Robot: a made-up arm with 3 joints. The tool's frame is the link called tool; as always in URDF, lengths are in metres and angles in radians. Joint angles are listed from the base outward. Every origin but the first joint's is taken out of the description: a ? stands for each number. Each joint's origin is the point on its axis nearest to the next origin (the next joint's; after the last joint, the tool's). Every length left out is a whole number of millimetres.
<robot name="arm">
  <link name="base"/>
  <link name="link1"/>
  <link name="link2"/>
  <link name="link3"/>
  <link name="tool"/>
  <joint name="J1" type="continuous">
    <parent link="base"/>
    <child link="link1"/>
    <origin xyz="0 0 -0.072" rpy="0 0 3.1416"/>
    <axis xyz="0 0 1"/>
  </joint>
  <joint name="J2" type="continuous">
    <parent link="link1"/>
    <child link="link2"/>
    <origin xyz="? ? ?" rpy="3.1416 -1.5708 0"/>
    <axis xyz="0 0 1"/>
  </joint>
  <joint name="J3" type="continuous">
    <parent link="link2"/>
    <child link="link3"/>
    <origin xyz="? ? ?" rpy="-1.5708 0 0"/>
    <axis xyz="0 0 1"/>
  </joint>
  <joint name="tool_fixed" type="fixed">
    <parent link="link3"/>
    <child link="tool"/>
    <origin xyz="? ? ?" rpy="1.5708 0 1.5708"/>
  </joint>
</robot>
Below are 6 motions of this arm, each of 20 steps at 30 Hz.
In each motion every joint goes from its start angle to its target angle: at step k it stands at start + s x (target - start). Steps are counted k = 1, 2, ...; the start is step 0. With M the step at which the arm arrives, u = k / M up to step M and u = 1 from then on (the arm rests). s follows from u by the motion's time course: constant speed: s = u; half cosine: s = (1 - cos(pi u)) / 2; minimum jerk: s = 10 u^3 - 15 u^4 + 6 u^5.
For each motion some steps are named. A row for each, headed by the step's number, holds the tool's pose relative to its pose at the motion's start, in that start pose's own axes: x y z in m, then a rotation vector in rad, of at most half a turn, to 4 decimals.
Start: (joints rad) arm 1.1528 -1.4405 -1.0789
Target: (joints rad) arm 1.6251 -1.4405 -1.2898
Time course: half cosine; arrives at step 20
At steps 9, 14, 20:
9: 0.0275 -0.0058 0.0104 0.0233 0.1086 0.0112
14: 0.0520 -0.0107 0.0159 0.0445 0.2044 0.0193
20: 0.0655 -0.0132 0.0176 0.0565 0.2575 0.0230

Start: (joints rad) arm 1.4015 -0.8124 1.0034
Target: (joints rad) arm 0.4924 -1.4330 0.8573
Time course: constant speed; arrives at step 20
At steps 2, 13, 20:
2: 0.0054 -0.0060 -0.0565 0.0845 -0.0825 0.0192
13: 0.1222 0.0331 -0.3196 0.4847 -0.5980 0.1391
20: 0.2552 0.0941 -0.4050 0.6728 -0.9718 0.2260

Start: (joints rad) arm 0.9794 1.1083 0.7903
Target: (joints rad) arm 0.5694 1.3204 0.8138
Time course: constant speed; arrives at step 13
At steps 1, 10, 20:
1: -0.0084 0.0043 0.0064 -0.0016 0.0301 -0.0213
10: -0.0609 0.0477 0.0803 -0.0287 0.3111 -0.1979
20: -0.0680 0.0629 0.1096 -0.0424 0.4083 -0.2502

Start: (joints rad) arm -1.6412 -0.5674 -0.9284
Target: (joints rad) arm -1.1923 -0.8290 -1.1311
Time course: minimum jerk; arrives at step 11
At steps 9, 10, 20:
9: -0.0040 -0.0164 -0.1821 0.4093 0.0835 -0.0385
10: -0.0053 -0.0152 -0.1881 0.4241 0.0889 -0.0421
20: -0.0055 -0.0150 -0.1892 0.4267 0.0898 -0.0427

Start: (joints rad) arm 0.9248 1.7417 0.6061
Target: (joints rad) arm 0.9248 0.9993 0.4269
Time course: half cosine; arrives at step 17
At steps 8, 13, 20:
8: 0.0873 -0.0275 -0.1522 0.2846 -0.0806 0.1806
13: 0.1676 0.0017 -0.2911 0.5581 -0.1504 0.3256
20: 0.1913 0.0213 -0.3323 0.6464 -0.1709 0.3671

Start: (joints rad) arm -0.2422 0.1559 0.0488
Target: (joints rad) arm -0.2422 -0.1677 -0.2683
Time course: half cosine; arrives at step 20
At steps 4, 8, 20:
4: -0.0026 -0.0029 -0.0200 0.0309 -0.0303 0.0010
8: -0.0086 -0.0067 -0.0730 0.1119 -0.1094 -0.0007
20: -0.0191 0.0094 -0.2127 0.3230 -0.3143 -0.0356

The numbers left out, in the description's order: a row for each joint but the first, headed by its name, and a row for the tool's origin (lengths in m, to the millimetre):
J2: 0.054 0.012 0
J3: -0.015 -0.481 0
tool: 0.112 -0.166 0

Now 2 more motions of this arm.
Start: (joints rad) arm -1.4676 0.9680 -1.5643
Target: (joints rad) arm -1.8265 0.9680 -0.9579
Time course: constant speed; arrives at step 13
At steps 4, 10, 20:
4: 0.0432 0.0137 0.0734 -0.0625 0.2775 -0.0063
10: 0.1307 0.0435 0.1571 -0.1548 0.6929 -0.0378
20: 0.1811 0.0609 0.1848 -0.1998 0.8999 -0.0639

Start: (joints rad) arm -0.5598 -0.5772 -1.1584
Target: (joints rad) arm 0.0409 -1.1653 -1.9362
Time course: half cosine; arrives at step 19
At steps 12, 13, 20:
12: -0.1477 0.0775 -0.2164 0.3536 -0.2344 -0.3597
13: -0.1628 0.0943 -0.2282 0.3718 -0.2487 -0.4067
20: -0.2068 0.1516 -0.2500 0.4031 -0.2808 -0.5573

